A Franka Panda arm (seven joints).
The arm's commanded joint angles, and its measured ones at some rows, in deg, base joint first. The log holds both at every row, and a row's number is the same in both.
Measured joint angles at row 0:
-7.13 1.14 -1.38 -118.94 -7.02 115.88 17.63
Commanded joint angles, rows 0 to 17:
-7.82 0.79 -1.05 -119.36 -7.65 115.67 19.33
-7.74 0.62 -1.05 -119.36 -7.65 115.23 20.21
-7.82 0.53 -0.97 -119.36 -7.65 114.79 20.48
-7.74 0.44 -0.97 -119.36 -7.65 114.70 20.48
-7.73 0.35 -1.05 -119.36 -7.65 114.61 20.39
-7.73 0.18 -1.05 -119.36 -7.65 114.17 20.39
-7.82 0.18 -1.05 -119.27 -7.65 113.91 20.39
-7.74 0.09 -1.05 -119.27 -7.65 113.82 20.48
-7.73 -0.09 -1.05 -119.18 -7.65 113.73 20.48
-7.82 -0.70 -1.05 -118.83 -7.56 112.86 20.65
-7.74 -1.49 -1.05 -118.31 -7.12 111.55 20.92
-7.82 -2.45 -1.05 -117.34 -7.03 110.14 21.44
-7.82 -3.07 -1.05 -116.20 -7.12 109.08 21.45
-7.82 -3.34 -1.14 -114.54 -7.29 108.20 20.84
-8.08 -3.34 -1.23 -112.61 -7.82 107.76 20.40
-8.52 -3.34 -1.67 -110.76 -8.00 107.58 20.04
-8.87 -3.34 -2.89 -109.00 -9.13 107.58 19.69
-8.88 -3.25 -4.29 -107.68 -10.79 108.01 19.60
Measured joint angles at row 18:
-7.79 -3.44 -2.00 -112.75 -7.55 109.22 20.26
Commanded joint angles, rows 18 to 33:
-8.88 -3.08 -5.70 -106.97 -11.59 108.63 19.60
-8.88 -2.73 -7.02 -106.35 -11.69 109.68 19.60
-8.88 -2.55 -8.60 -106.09 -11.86 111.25 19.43
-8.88 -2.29 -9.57 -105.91 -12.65 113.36 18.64
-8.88 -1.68 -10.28 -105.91 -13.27 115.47 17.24
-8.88 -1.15 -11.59 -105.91 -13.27 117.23 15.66
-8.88 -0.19 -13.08 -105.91 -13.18 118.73 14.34
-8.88 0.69 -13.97 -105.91 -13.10 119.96 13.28
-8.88 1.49 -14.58 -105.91 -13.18 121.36 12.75
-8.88 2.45 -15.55 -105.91 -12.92 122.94 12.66
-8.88 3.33 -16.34 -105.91 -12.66 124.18 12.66
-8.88 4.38 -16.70 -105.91 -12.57 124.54 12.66
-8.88 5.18 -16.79 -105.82 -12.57 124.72 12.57
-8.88 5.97 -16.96 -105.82 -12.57 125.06 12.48
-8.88 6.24 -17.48 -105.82 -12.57 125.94 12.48
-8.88 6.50 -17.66 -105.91 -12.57 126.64 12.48
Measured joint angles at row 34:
-8.87 4.89 -17.03 -107.18 -12.13 124.81 13.11
